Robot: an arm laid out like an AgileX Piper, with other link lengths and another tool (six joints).
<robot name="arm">
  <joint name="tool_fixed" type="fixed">
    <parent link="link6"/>
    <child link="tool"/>
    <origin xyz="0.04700 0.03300 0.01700" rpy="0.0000 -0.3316 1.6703"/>
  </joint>
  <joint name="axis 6" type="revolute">
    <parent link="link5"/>
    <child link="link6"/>
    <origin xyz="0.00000 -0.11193 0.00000" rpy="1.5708 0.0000 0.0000"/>
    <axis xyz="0 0 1"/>
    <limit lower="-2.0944" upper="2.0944"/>
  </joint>
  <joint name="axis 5" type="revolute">
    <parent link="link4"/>
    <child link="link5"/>
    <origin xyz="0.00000 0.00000 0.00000" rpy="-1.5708 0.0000 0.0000"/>
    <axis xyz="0 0 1"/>
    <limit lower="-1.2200" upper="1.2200"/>
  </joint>
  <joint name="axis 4" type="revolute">
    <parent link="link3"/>
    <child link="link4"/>
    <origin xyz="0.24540 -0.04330 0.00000" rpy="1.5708 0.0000 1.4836"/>
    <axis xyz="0 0 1"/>
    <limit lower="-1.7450" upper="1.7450"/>
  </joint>
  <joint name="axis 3" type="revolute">
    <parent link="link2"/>
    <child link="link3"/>
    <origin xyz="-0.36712 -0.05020 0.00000" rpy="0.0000 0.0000 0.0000"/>
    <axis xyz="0 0 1"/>
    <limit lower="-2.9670" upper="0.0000"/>
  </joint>
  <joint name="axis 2" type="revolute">
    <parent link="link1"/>
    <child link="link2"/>
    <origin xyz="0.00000 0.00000 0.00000" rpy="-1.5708 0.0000 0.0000"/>
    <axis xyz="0 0 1"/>
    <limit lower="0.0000" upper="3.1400"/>
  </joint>
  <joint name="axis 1" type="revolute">
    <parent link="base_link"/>
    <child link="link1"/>
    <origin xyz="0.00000 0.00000 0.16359" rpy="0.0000 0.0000 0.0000"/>
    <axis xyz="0 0 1"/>
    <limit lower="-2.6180" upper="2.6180"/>
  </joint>
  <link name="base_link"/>
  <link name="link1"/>
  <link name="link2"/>
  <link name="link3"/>
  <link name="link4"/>
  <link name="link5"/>
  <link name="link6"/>
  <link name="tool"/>
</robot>
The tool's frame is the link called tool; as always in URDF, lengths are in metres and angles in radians.
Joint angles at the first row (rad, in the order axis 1, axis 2, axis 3, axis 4, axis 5, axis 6):
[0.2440 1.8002 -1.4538 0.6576 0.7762 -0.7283]
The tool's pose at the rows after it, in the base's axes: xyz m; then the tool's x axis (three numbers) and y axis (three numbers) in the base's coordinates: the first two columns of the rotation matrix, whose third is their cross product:
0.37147 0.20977 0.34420 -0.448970 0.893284 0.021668 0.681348 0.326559 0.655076
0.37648 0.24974 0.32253 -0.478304 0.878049 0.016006 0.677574 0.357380 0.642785
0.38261 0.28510 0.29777 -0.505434 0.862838 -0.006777 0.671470 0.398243 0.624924
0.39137 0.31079 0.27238 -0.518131 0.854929 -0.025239 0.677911 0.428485 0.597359
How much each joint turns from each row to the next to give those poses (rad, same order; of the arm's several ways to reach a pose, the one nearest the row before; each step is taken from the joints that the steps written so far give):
[0.0929 0.0450 -0.0444 0.0037 -0.0282 0.0189]
[0.0868 0.0762 -0.0416 -0.0276 -0.0474 0.0470]
[0.0719 0.0858 -0.0596 -0.0538 -0.0298 0.0559]
[0.0437 0.0877 -0.0697 -0.0559 -0.0040 0.0602]

